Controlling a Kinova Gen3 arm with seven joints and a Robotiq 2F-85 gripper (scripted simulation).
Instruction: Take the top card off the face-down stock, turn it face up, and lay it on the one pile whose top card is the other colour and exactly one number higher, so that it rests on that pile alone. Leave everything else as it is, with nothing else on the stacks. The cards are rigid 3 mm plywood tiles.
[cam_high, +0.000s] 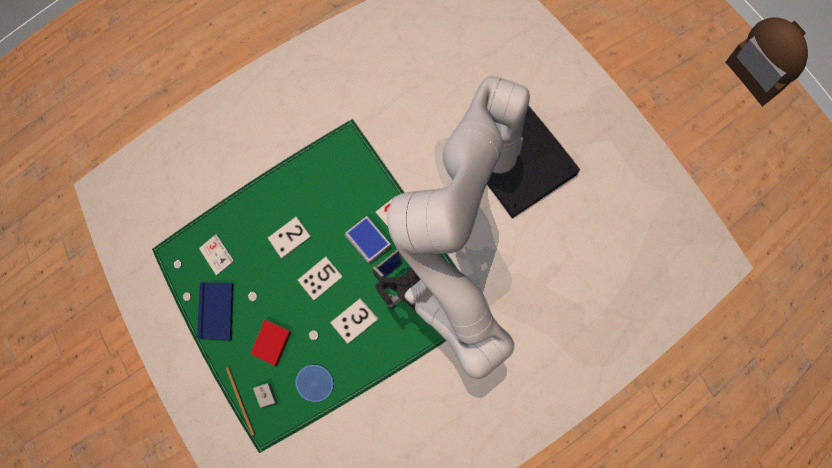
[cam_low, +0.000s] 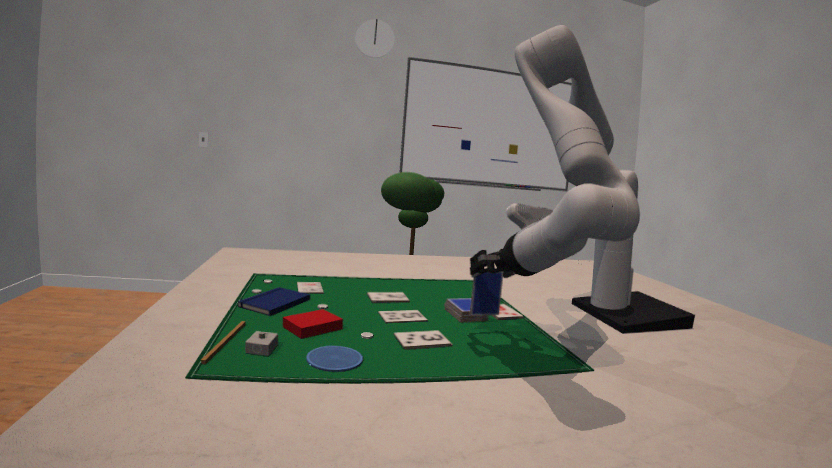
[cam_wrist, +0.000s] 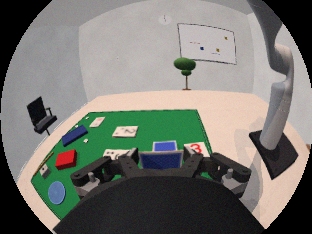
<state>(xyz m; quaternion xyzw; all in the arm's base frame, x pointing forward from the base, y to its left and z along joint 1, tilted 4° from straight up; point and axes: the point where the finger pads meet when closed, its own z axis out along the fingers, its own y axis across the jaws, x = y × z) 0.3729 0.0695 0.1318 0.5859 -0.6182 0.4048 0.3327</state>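
Now: the card 1 cm to the right of my hand and 5 cm below it. Also, from my hand: green mat 18 cm ahead, 13 cm to the right, 14 cm below; then red box 33 cm ahead, 5 cm to the right, 11 cm below; then grey box 42 cm ahead, 4 cm to the left, 11 cm below.
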